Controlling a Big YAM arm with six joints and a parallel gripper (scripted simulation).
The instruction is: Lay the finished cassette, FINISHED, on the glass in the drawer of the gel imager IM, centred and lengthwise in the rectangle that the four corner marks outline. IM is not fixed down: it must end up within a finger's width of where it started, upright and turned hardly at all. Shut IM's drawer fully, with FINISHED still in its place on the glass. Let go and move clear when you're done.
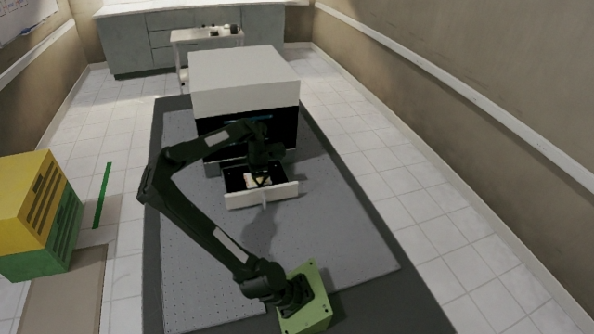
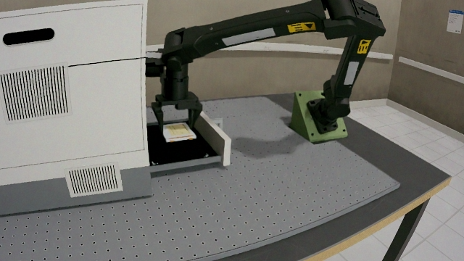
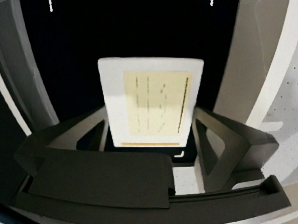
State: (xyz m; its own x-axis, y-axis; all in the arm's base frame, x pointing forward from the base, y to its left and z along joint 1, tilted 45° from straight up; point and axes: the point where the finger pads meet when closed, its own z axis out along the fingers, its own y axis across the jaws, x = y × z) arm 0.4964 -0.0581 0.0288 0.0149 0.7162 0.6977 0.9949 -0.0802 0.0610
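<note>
Right now my hand is 10 mm to the right of the cassette and 10 mm above it. Also, from my hand: imager drawer 30 mm ahead, 10 mm below.
</note>
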